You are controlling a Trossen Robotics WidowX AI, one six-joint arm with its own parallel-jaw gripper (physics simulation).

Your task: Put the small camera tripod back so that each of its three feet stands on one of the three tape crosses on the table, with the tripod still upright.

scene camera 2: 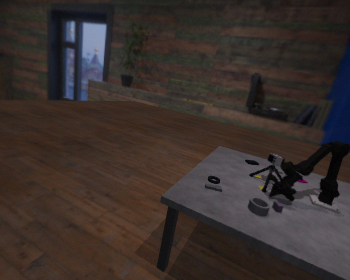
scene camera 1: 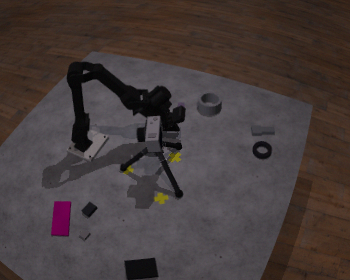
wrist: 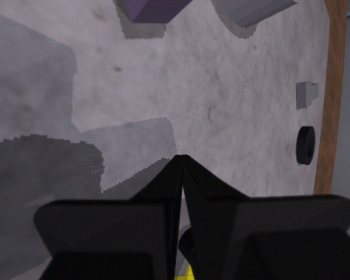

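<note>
The tripod stands upright with a small grey camera on top. In scene view 1, its left foot is at the edge of the left yellow cross. Its back right foot is behind another cross, and its front foot is right of the front cross. My gripper is shut and empty, low behind the tripod, close to the back right leg. The camera partly hides it in scene view 1.
A grey ring-shaped cup and a purple block are behind the gripper. A grey bar and black ring lie right. A magenta block, small dark block and black slab lie in front.
</note>
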